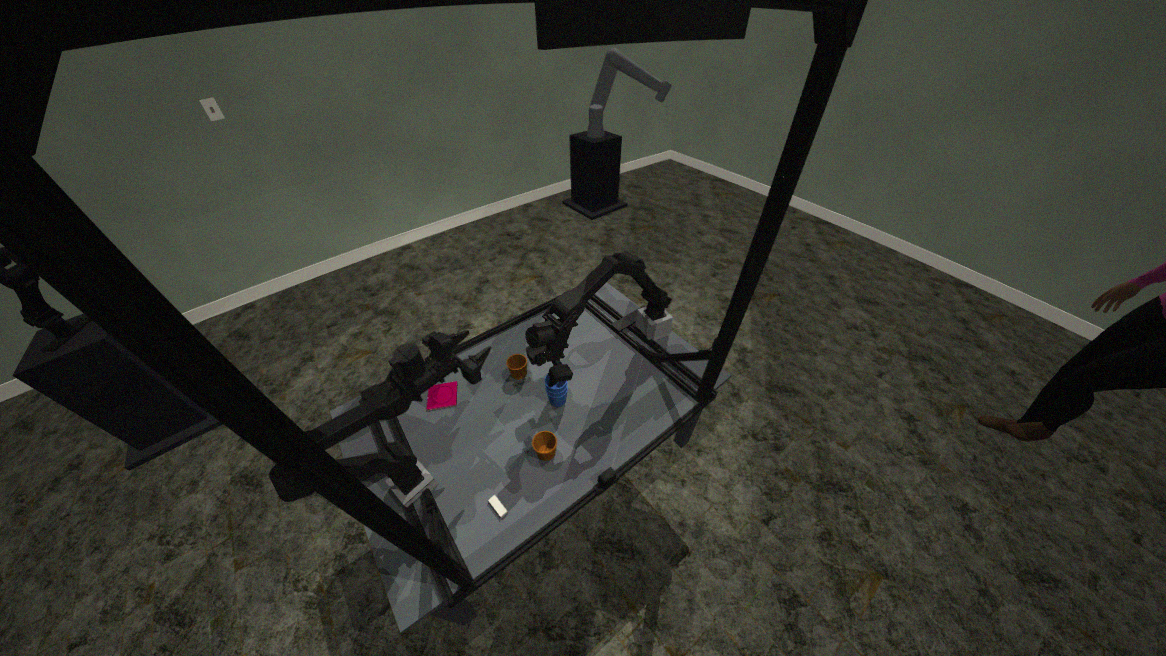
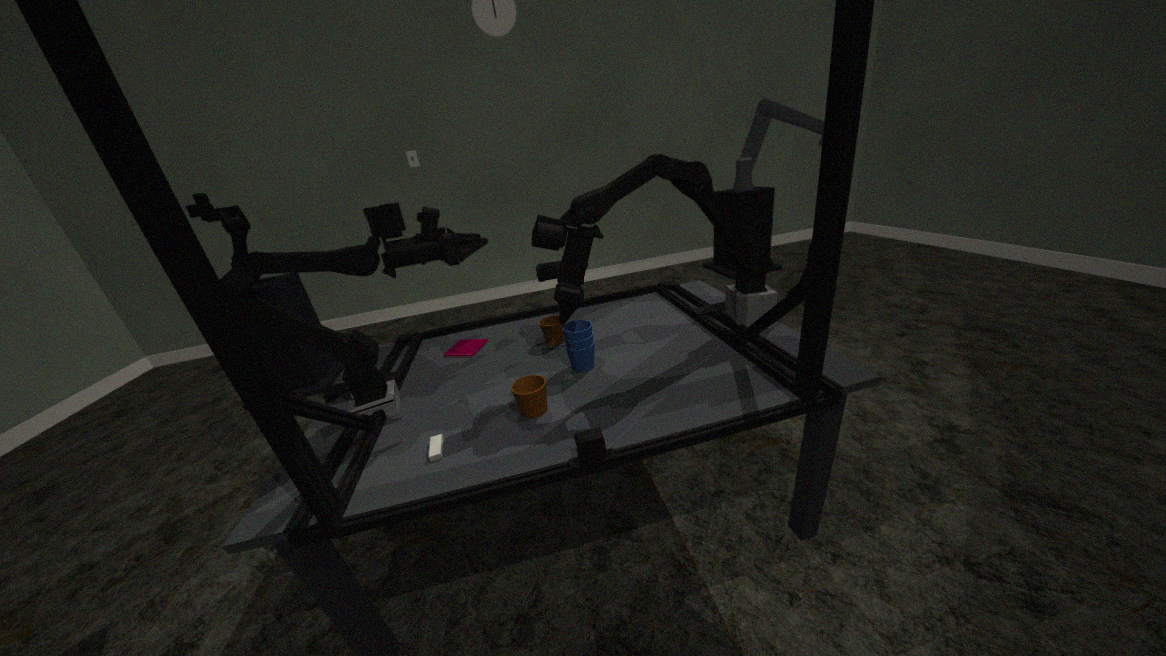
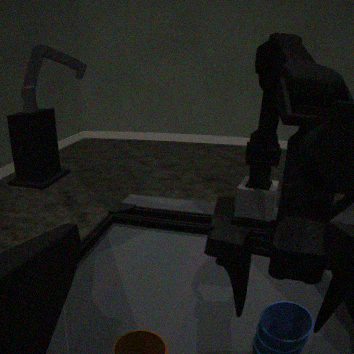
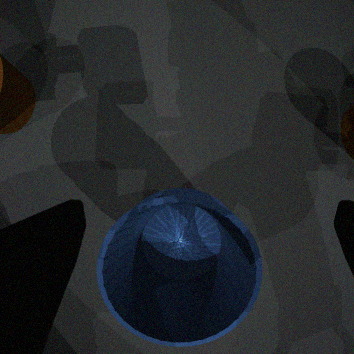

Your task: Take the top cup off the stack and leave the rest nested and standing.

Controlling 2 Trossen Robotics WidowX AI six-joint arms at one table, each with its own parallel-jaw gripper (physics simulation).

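Where they show: left gripper, fingertip midpoint: (image 1: 479, 339) (image 2: 483, 238) (image 3: 205, 237); right gripper, fingertip midpoint: (image 1: 544, 375) (image 2: 562, 316) (image 3: 276, 323) (image 4: 215, 214); left arm's base, origin of the base link: (image 1: 409, 479) (image 2: 371, 395); right arm's base, origin of the base link: (image 1: 655, 313) (image 2: 750, 288) (image 3: 258, 183).
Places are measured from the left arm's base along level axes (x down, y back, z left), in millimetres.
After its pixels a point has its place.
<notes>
A stack of nested blue cups (image 1: 556, 392) {x -51, y -465, z -145 mm} (image 2: 579, 346) (image 3: 283, 330) {x -19, y -513, z -135 mm} (image 4: 179, 267) {x -8, y -505, z -128 mm} stands upright near the middle of the table (image 1: 633, 391) {x 42, y -682, z -301 mm} (image 2: 678, 365) {x 42, y -677, z -260 mm}. My right gripper (image 1: 558, 375) {x -95, y -466, z -96 mm} (image 2: 568, 314) {x -95, y -466, z -96 mm} (image 3: 276, 323) {x -95, y -466, z -96 mm} (image 4: 215, 214) {x -95, y -466, z -96 mm} is open and points straight down over the stack. Its fingertips are at about rim height, one on each side of the top cup, not touching it. My left gripper (image 1: 471, 354) {x -297, y -341, z 2 mm} (image 2: 473, 244) {x -297, y -341, z 2 mm} is open and empty. It is held level, high above the table's left side, well away from the stack.
Two orange cups stand upright, one (image 1: 518, 366) {x 33, y -501, z 85 mm} (image 2: 551, 329) {x -12, y -470, z 34 mm} (image 3: 140, 342) {x 1, y -515, z 70 mm} just behind the stack and one (image 1: 544, 445) {x 39, y -338, z -203 mm} (image 2: 530, 395) {x -19, y -319, z -257 mm} in front of it. A pink square (image 1: 443, 395) {x 34, y -244, z 193 mm} (image 2: 466, 346) {x 34, y -243, z 199 mm} and a white block (image 1: 497, 505) {x 30, y -122, z -232 mm} (image 2: 435, 447) {x 30, y -121, z -240 mm} lie on the left. A black frame post (image 1: 776, 208) {x -661, y -781, z -506 mm} (image 2: 841, 195) {x -334, y -784, z -521 mm} rises at the right.
</notes>
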